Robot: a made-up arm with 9 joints. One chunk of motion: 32 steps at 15 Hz.
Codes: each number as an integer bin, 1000 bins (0 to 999) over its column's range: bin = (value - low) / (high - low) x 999, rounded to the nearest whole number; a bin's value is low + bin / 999 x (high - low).
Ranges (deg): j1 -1..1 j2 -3..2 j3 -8..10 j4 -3..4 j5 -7..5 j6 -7..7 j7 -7..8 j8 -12..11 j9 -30..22
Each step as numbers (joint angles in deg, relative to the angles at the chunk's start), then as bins.
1 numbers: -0.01 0.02 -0.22 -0.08 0.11 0.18 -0.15 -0.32 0.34
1 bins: 495 603 432 417 592 512 456 507 583
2 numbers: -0.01 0.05 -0.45 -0.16 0.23 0.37 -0.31 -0.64 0.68
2 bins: 495 609 419 405 602 526 446 493 589
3 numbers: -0.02 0.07 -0.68 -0.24 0.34 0.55 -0.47 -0.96 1.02
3 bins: 490 613 406 394 611 539 435 480 596
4 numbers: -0.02 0.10 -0.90 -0.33 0.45 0.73 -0.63 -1.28 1.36
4 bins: 490 619 394 381 620 552 424 466 602
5 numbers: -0.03 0.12 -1.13 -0.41 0.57 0.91 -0.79 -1.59 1.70
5 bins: 485 623 381 370 630 564 414 452 609
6 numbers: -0.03 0.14 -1.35 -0.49 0.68 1.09 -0.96 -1.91 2.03
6 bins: 485 627 369 358 639 577 402 438 615
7 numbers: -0.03 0.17 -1.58 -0.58 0.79 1.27 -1.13 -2.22 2.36
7 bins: 485 633 356 345 649 590 391 425 622
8 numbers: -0.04 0.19 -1.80 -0.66 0.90 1.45 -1.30 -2.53 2.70
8 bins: 480 637 344 334 658 603 380 411 628
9 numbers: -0.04 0.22 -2.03 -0.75 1.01 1.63 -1.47 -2.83 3.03
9 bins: 480 643 331 321 667 616 368 398 635
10 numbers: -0.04 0.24 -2.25 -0.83 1.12 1.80 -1.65 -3.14 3.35
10 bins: 480 647 319 310 676 628 356 385 641
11 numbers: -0.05 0.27 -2.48 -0.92 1.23 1.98 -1.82 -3.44 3.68
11 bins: 475 653 306 297 685 641 345 372 647
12 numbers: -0.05 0.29 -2.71 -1.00 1.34 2.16 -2.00 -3.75 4.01
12 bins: 475 657 294 285 694 654 333 358 653
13 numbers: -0.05 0.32 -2.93 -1.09 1.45 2.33 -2.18 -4.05 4.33
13 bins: 475 663 281 273 703 666 321 345 660
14 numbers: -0.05 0.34 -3.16 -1.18 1.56 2.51 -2.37 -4.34 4.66
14 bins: 475 667 269 260 713 679 308 333 666
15 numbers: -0.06 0.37 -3.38 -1.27 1.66 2.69 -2.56 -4.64 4.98
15 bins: 470 673 256 247 721 691 296 320 672
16 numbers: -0.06 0.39 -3.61 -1.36 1.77 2.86 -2.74 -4.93 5.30
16 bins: 470 677 244 234 730 704 284 307 678
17 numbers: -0.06 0.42 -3.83 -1.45 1.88 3.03 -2.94 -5.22 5.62
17 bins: 470 683 231 221 739 716 270 294 684
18 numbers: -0.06 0.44 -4.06 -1.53 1.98 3.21 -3.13 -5.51 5.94
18 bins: 470 687 219 210 748 729 258 282 690
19 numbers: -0.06 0.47 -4.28 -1.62 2.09 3.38 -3.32 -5.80 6.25
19 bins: 470 693 206 197 757 741 245 269 696
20 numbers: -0.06 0.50 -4.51 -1.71 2.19 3.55 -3.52 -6.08 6.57
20 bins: 470 699 194 184 765 753 232 257 703
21 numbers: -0.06 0.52 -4.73 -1.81 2.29 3.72 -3.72 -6.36 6.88
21 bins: 470 703 181 170 773 765 218 245 709
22 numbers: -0.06 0.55 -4.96 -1.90 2.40 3.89 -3.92 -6.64 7.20
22 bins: 470 709 169 157 783 777 205 233 715
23 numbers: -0.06 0.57 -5.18 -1.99 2.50 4.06 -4.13 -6.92 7.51
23 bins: 470 713 157 144 791 789 191 221 721
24 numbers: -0.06 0.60 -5.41 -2.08 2.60 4.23 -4.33 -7.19 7.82
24 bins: 470 719 144 131 799 801 178 209 727
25 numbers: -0.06 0.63 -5.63 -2.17 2.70 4.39 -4.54 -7.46 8.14
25 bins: 470 725 132 118 808 813 164 197 733
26 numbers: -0.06 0.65 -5.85 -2.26 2.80 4.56 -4.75 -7.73 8.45
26 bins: 470 729 119 106 816 825 150 185 739
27 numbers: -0.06 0.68 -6.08 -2.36 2.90 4.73 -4.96 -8.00 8.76
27 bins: 470 735 107 91 824 837 136 174 745
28 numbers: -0.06 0.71 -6.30 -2.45 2.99 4.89 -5.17 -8.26 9.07
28 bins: 470 741 94 78 832 848 122 162 751
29 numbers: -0.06 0.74 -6.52 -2.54 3.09 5.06 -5.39 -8.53 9.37
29 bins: 470 747 82 66 840 861 107 151 756
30 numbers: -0.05 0.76 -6.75 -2.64 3.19 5.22 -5.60 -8.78 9.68
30 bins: 475 751 69 51 848 872 93 140 762
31 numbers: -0.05 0.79 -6.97 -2.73 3.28 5.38 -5.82 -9.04 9.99
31 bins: 475 757 57 39 856 883 79 129 768
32 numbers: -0.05 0.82 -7.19 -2.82 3.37 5.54 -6.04 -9.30 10.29
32 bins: 475 763 45 26 863 895 64 117 774
